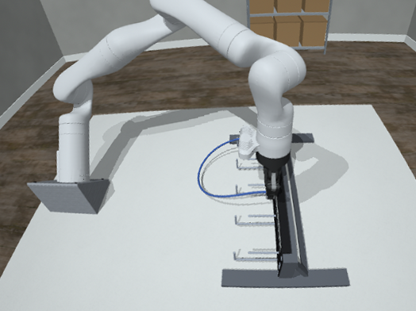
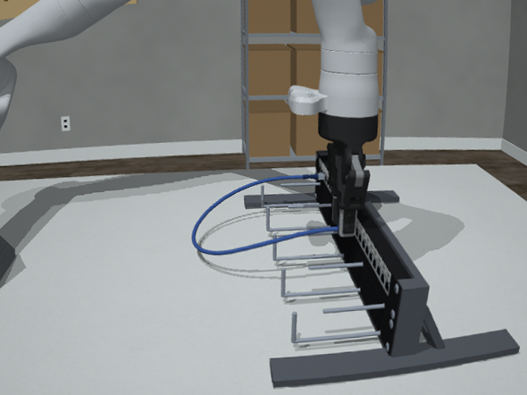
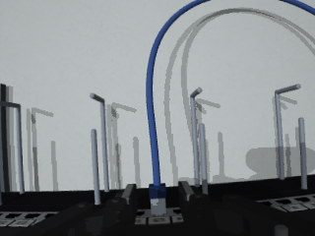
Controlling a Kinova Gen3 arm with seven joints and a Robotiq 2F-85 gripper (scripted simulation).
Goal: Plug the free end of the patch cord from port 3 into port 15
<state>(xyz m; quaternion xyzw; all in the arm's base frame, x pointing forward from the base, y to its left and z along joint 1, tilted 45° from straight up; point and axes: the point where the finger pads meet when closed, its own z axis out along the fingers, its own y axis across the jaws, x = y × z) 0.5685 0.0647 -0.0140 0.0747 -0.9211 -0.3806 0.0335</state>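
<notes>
The plug lies 10 mm below my hand and 10 mm ahead of it.
</notes>
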